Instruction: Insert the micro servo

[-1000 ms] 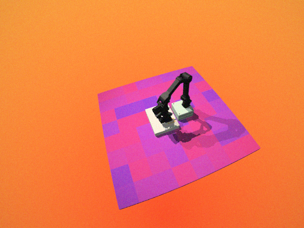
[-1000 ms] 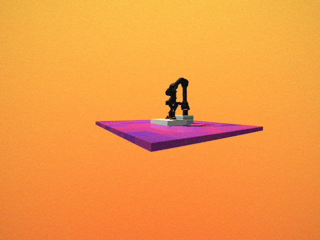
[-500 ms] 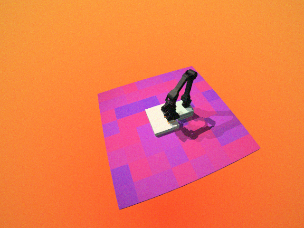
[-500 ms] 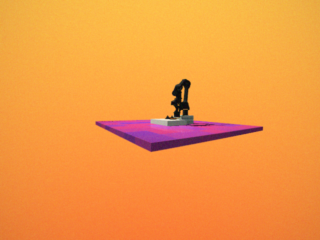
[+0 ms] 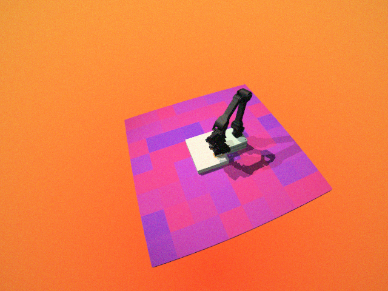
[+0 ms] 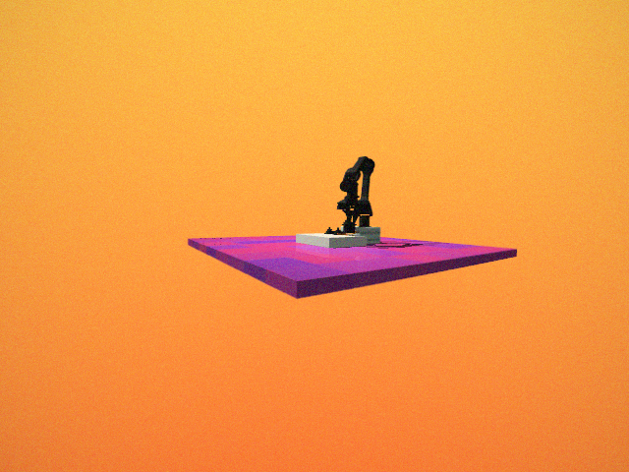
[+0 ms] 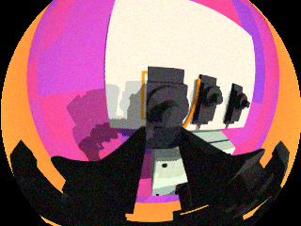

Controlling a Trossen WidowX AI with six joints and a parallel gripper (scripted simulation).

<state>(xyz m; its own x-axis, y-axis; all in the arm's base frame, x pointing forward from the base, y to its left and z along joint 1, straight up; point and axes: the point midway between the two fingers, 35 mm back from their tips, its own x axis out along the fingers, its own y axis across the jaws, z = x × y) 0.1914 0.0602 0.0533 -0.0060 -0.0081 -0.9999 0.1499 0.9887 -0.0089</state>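
Now: the white robot deck 110 mm ahead of my gripper tip, 90 mm to the right of it and 80 mm below it.
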